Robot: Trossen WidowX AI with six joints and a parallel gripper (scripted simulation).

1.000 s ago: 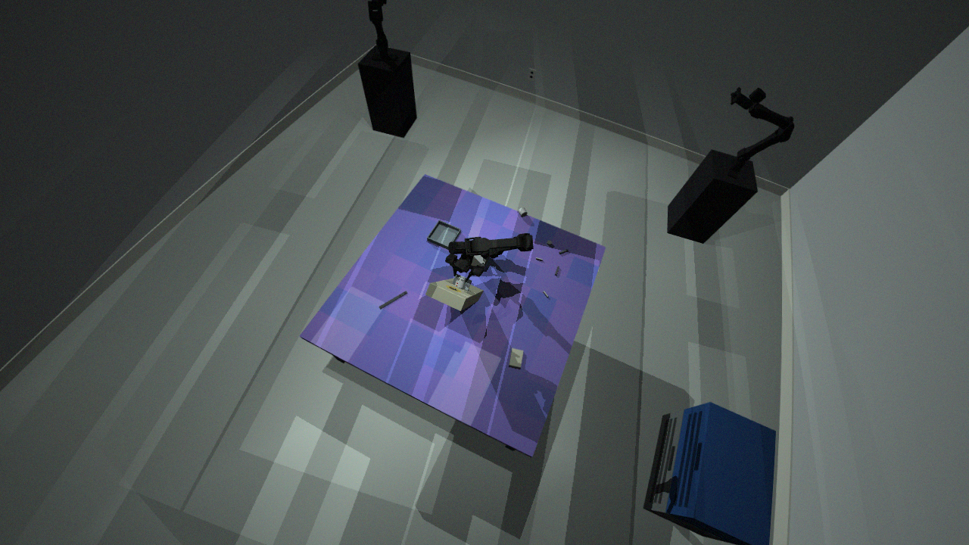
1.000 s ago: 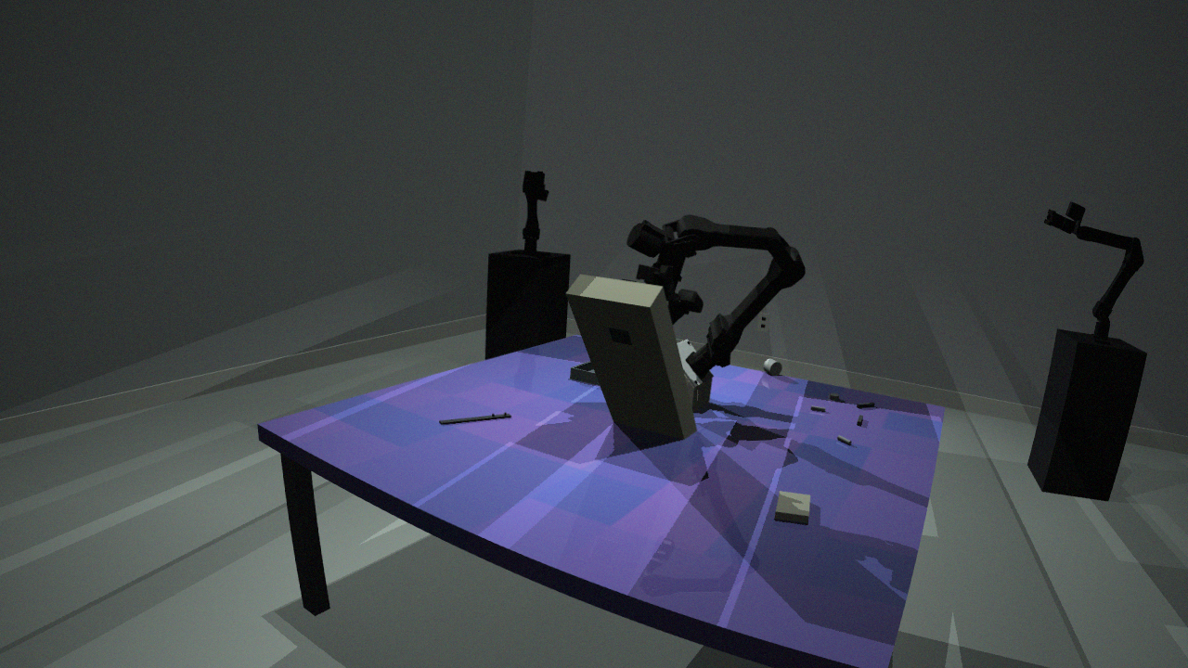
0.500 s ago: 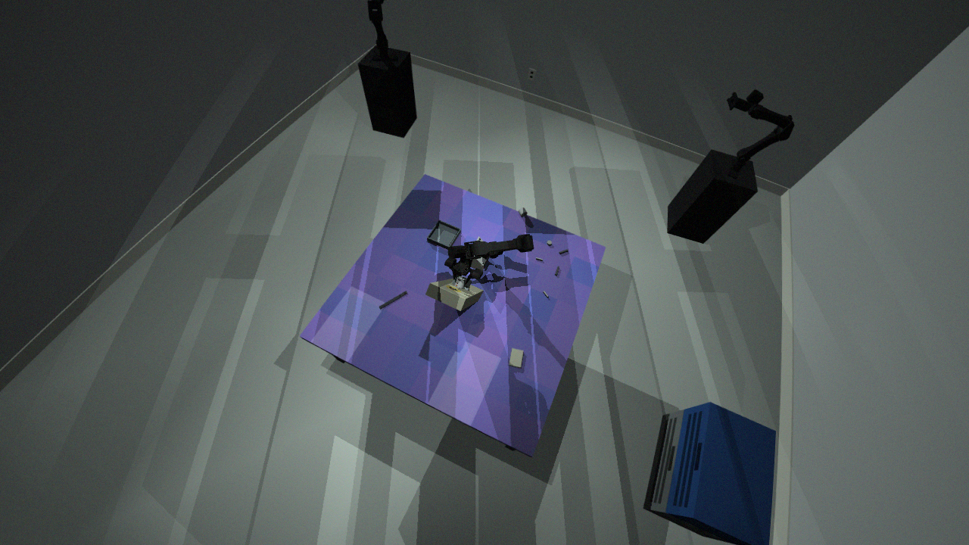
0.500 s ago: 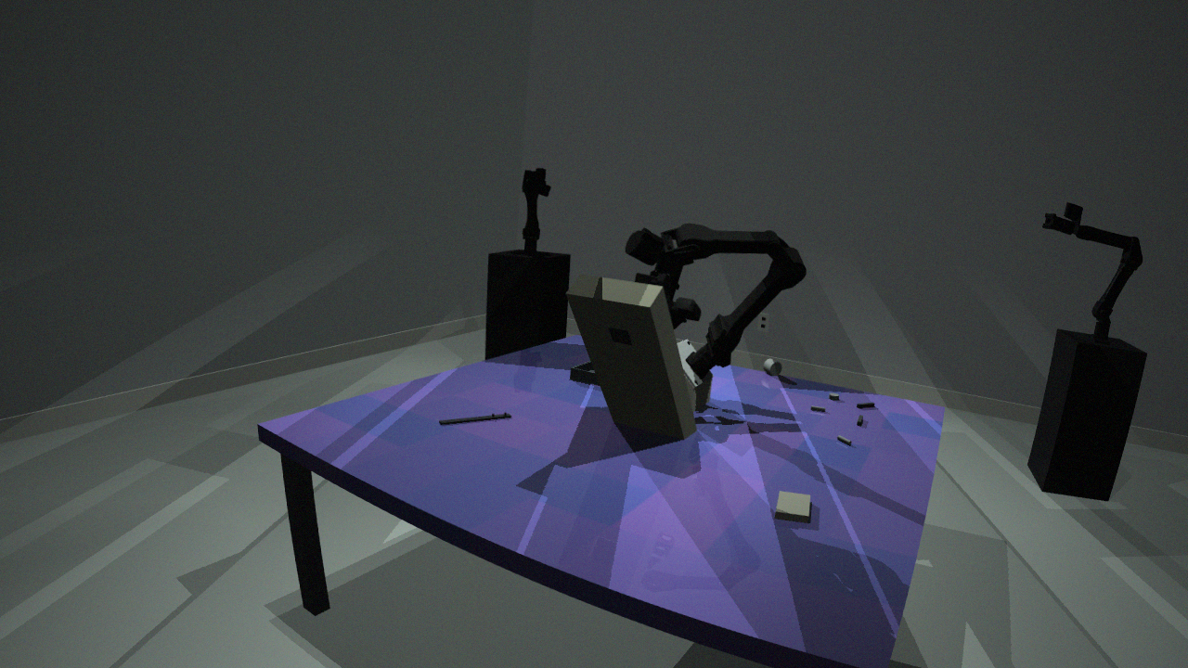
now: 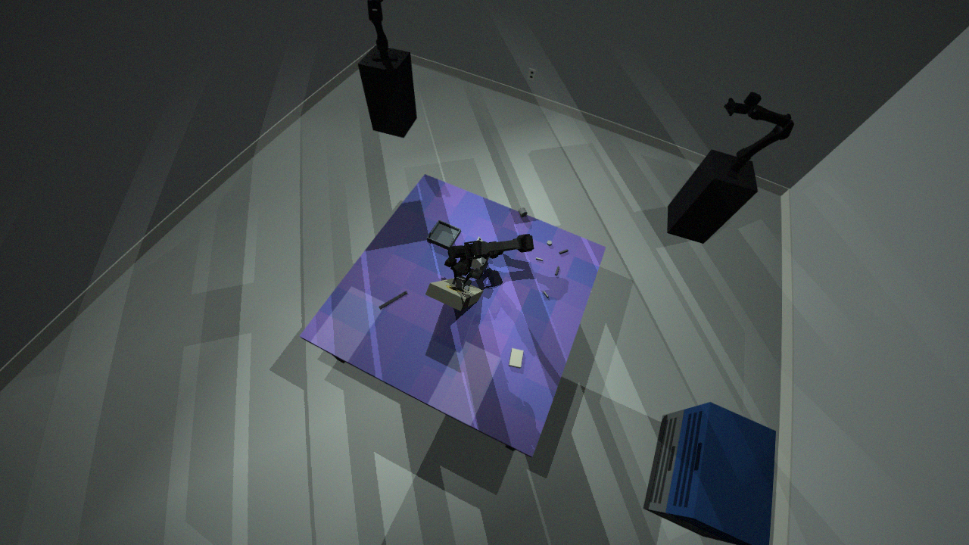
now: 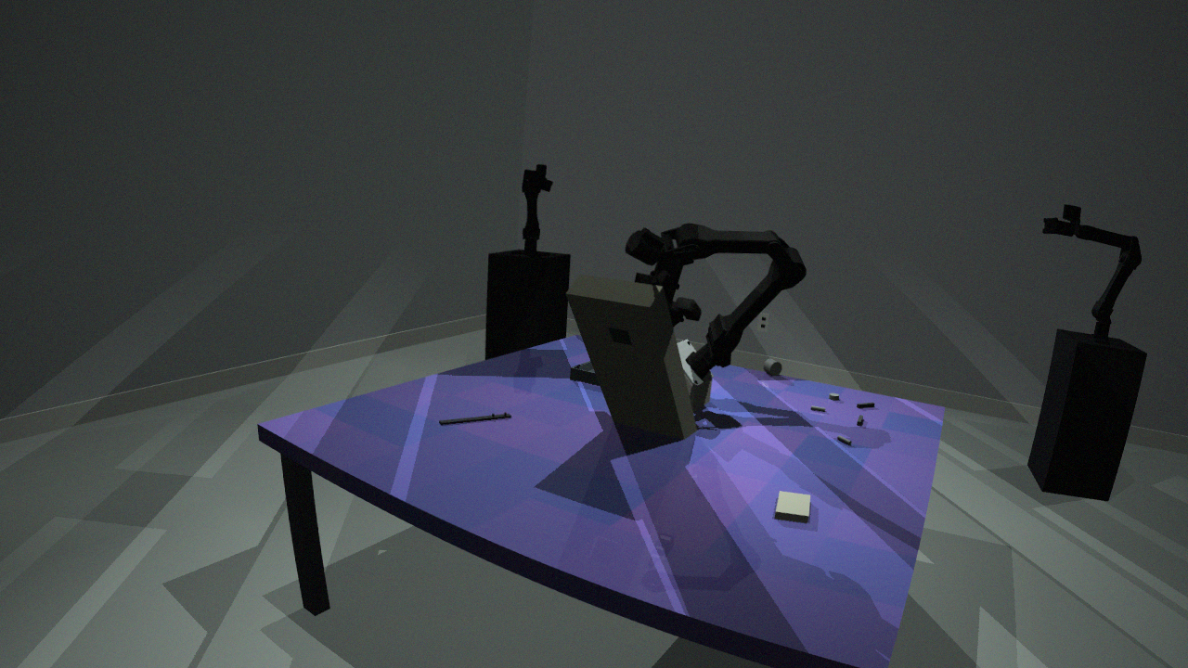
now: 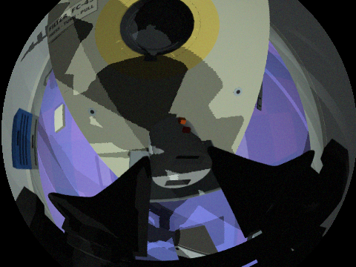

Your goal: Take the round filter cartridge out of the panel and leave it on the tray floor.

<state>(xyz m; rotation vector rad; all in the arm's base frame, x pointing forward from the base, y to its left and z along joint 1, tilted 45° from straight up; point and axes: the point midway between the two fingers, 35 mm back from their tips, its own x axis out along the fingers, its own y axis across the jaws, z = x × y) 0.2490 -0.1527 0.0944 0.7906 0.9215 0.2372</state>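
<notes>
My gripper tip is 40 mm short of the tan service panel and 20 mm above it. From my gripper tip the other things lie so: small can 710 mm behind, 190 mm to the left, 190 mm below; then grey round filter cartridge right at my gripper tip; then beige block 380 mm to the left, 220 mm ahead, 210 mm below.
</notes>
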